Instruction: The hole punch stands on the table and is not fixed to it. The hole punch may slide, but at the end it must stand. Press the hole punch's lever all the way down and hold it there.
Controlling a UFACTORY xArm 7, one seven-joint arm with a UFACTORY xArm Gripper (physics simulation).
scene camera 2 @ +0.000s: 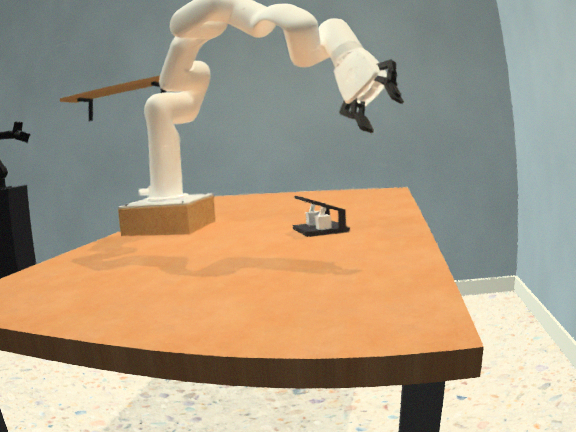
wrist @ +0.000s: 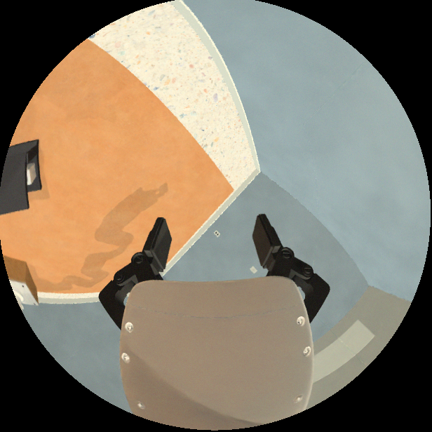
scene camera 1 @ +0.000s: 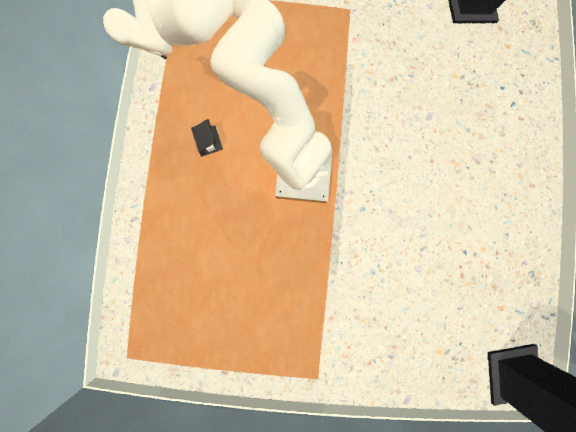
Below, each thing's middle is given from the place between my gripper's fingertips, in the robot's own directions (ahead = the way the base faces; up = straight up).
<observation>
My gripper is now 290 mm to the right of the black hole punch (scene camera 2: 315,225), 210 mm above it and 110 mm past it.
</observation>
